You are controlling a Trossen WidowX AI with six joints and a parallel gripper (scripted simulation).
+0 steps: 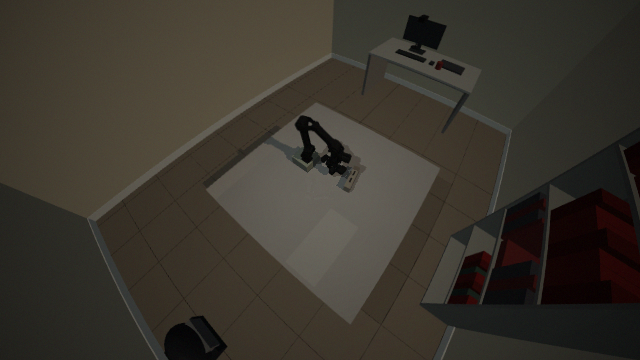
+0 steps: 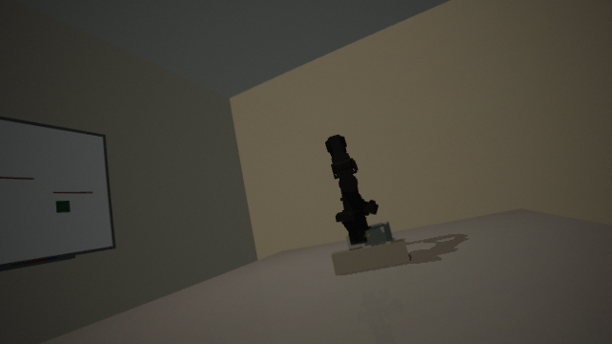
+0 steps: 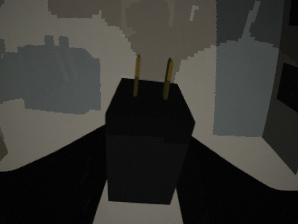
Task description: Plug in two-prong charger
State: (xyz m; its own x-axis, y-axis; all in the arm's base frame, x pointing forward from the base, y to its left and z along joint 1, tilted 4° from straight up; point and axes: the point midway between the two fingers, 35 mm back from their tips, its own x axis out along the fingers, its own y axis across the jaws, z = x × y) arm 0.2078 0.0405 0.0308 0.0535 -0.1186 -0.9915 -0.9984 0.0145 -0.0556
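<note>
My gripper tip is now 2 cm to the right of the dark charger and 1 cm below it.
</note>
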